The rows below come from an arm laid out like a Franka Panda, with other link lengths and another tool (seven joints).
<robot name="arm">
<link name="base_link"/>
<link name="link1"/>
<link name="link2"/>
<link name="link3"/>
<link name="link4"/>
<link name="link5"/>
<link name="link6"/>
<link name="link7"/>
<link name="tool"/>
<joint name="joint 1" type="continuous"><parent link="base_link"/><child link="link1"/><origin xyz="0 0 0.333"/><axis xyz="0 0 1"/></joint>
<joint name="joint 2" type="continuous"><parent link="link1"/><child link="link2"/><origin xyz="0 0 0"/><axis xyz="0 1 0"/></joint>
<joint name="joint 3" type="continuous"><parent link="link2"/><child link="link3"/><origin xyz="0 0 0.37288"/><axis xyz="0 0 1"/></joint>
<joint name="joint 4" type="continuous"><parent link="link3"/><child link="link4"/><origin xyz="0.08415 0 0"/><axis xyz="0 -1 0"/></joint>
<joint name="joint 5" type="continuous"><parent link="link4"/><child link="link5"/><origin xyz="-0.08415 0 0.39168"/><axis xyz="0 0 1"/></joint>
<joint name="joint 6" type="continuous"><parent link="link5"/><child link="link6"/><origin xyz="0 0 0"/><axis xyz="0 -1 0"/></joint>
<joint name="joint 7" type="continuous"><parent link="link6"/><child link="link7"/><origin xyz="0.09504 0 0"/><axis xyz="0 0 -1"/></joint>
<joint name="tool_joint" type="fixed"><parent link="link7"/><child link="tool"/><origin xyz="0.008 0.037 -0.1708" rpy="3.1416 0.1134 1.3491"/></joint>
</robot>
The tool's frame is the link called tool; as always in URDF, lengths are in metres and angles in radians. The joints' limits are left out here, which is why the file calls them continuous.
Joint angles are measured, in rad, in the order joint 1, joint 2, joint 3, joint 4, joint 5, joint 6, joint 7. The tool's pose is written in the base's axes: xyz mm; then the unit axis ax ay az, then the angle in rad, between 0 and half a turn. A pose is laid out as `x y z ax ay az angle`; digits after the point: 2 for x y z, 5 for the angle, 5 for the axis.
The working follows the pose.
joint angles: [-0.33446 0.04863 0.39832 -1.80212 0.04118 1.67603 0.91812]
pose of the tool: 596.68 57.58 486.76 -0.96085 -0.24296 0.13323 3.07958
Where each joint sits with the arm in this pose, in the base's axes (m; each line is computed from the numbers above, not from the rounded line before):
joint 1: 0.0000 0.0000 0.3330
joint 2: 0.0000 0.0000 0.3330
joint 3: 0.0171 -0.0060 0.7054
joint 4: 0.1010 -0.0005 0.7017
joint 5: 0.5000 0.0253 0.6758
joint 6: 0.5000 0.0253 0.6758
joint 7: 0.5934 0.0311 0.6597
the tool: 0.5967 0.0576 0.4868

